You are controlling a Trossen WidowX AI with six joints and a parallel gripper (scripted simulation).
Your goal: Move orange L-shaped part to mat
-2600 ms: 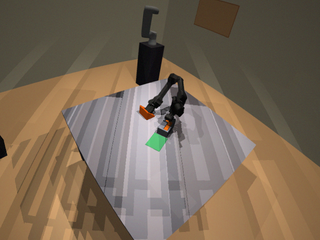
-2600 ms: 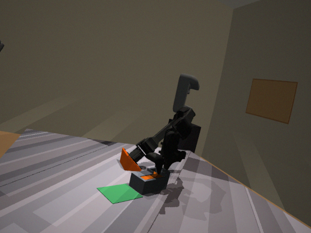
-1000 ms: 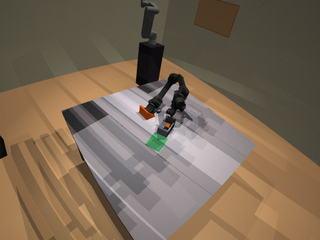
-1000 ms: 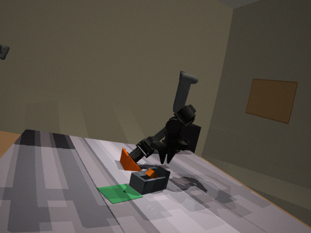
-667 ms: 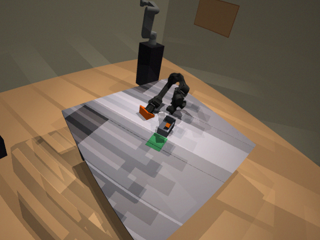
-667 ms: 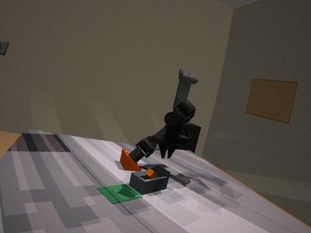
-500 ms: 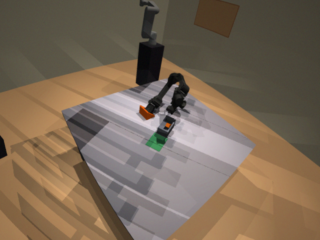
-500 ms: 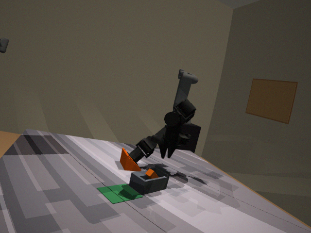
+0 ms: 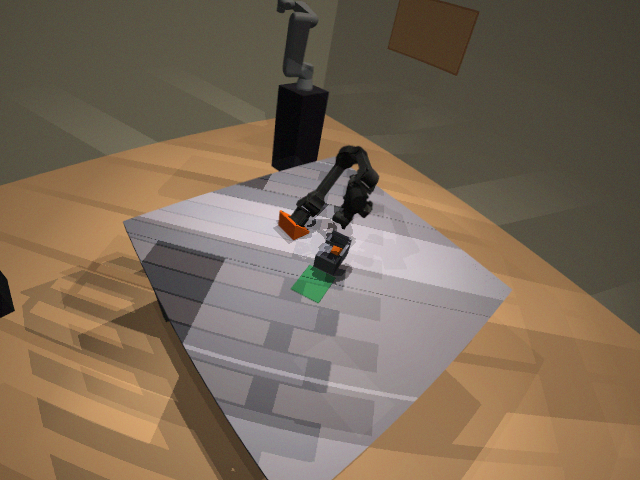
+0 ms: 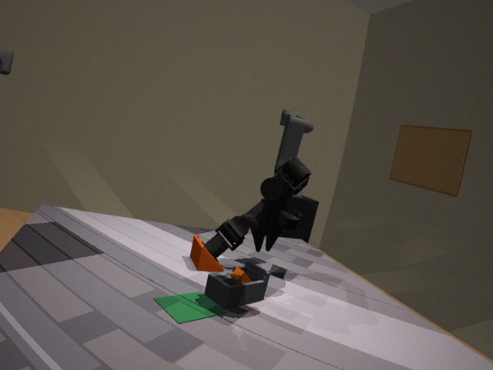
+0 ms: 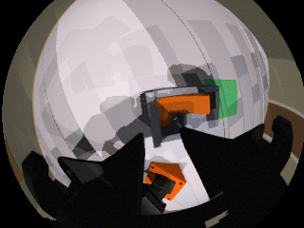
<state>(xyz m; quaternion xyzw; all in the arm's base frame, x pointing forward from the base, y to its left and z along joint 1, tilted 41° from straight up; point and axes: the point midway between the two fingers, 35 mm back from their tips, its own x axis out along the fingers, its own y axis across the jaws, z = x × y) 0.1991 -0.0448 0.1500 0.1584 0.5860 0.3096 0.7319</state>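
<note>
Right now my gripper tip is 100 mm above the orange L-shaped part, 40 mm to the left of it and 10 mm short of it. Also, from my gripper tip: green mat 210 mm to the right, 160 mm below, 60 mm ahead.
</note>
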